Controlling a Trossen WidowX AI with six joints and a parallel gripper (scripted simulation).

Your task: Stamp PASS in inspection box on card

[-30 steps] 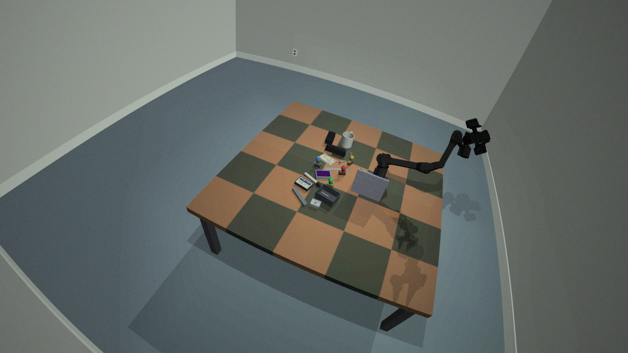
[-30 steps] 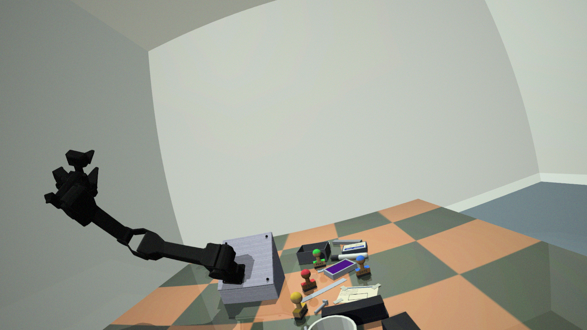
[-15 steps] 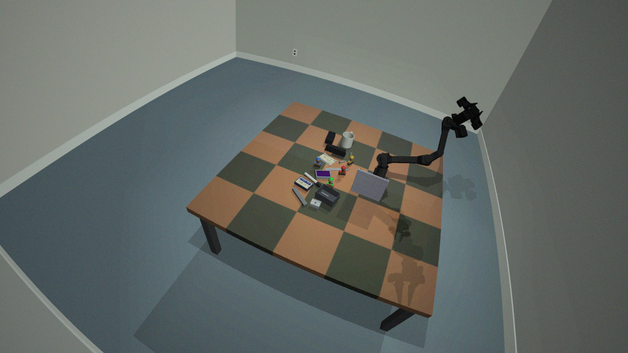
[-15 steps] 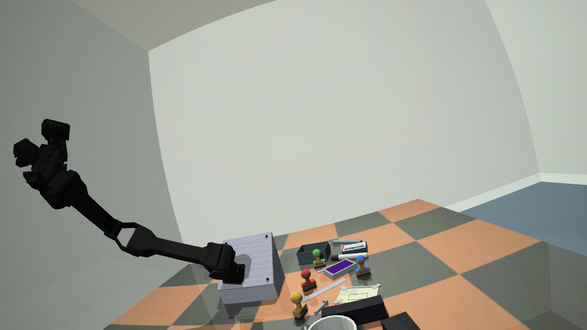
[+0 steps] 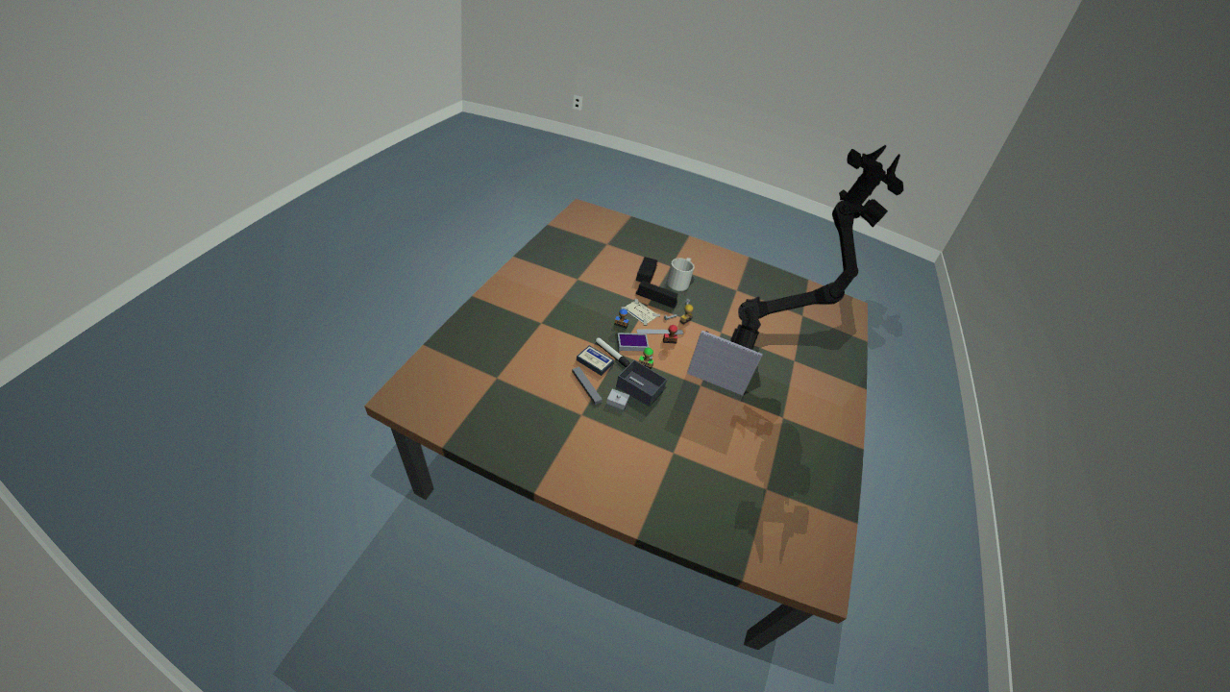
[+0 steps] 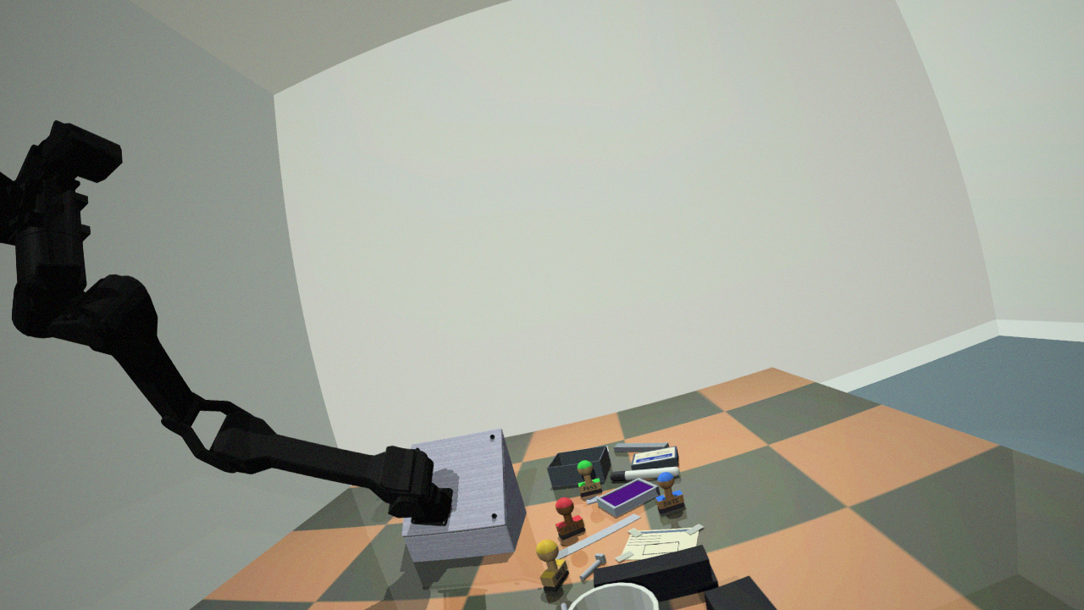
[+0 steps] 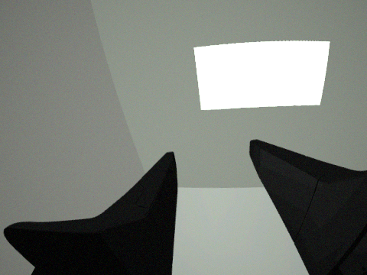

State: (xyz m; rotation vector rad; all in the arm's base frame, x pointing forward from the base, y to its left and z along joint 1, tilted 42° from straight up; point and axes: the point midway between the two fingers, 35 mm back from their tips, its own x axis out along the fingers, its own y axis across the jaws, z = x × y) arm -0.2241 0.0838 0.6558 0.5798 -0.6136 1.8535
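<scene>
Now: gripper tip 670 mm above the green-knobbed stamp, 530 mm to the right of it and 400 mm short of it. The rest, counted from my gripper tip: yellow stamp (670 mm below, 380 mm ahead, 270 mm to the left); red stamp (670 mm below, 390 mm to the left, 380 mm ahead); mug (650 mm below, 490 mm ahead, 90 mm to the left).
</scene>
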